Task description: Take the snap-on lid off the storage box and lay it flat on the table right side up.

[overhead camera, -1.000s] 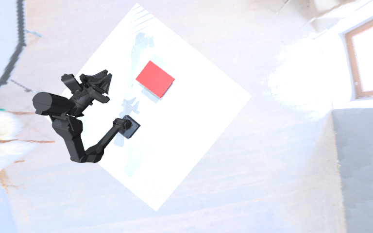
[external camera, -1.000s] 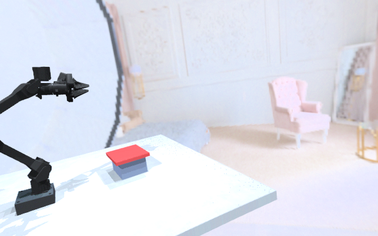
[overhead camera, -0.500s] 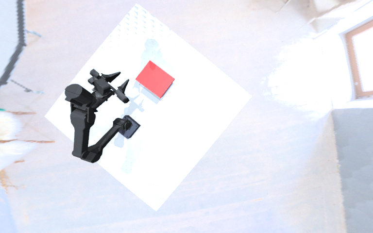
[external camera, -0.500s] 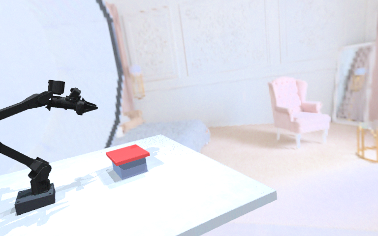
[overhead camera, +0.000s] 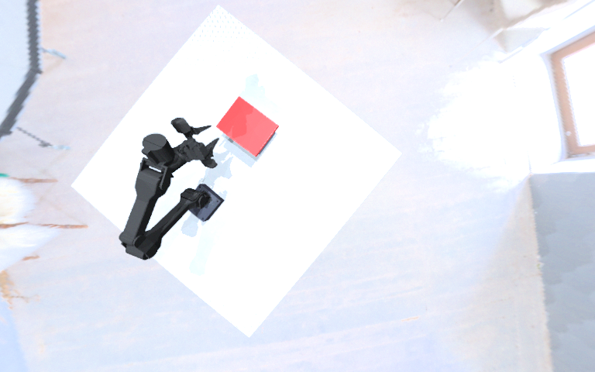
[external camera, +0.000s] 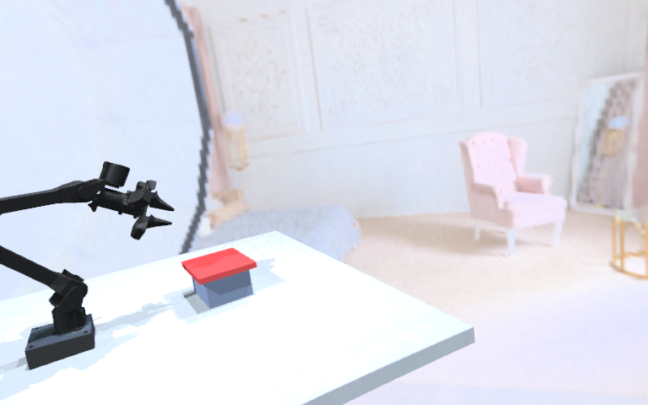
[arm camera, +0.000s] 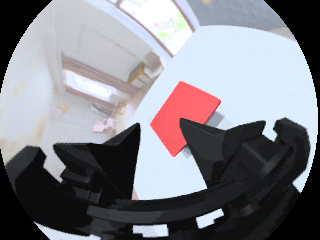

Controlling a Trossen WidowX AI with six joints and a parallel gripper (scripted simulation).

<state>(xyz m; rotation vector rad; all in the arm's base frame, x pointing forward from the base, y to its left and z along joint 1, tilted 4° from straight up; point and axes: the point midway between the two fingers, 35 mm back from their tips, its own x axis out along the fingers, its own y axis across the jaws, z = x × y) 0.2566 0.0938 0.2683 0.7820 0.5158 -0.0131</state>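
Right now the red lid is 18 cm below my gripper tip, 10 cm ahead of it and 2 cm to the left of it. Round my gripper tip: blue-grey storage box: 23 cm below, 10 cm ahead, 2 cm to the left.
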